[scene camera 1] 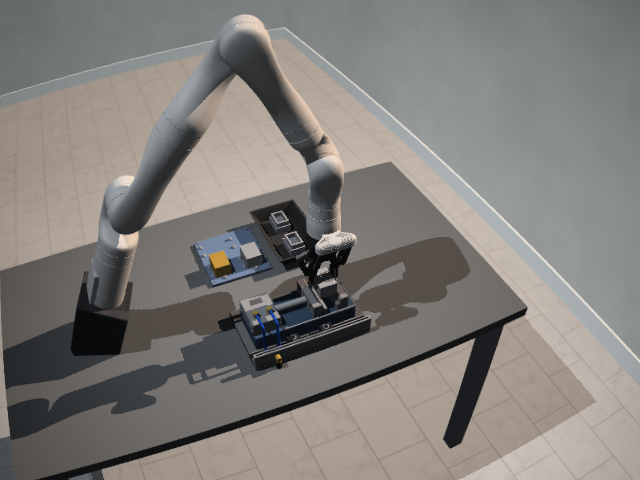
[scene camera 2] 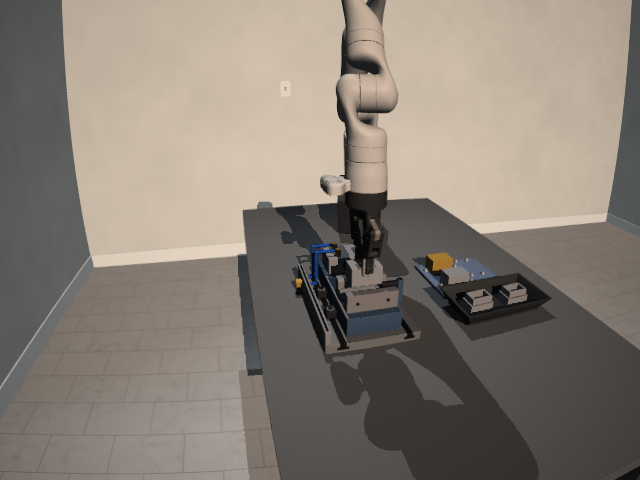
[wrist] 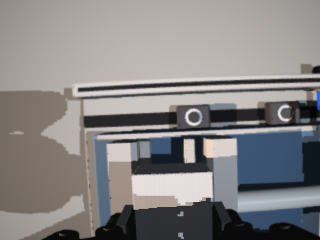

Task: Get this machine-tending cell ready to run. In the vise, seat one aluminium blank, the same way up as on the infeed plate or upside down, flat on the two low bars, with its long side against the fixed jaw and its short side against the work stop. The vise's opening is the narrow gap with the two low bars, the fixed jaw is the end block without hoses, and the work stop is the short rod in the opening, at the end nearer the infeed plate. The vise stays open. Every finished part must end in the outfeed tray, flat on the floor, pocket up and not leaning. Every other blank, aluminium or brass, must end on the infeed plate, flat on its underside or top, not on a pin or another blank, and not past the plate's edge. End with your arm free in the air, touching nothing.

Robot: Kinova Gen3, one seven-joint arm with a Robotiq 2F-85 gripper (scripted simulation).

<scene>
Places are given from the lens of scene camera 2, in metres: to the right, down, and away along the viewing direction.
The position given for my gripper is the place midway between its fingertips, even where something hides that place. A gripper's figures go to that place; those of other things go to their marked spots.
my gripper (scene camera 2: 364, 269): 0.08, 0.06, 0.79
aluminium blank (scene camera 2: 354, 275): 0.06, 0.07, 0.76
</scene>
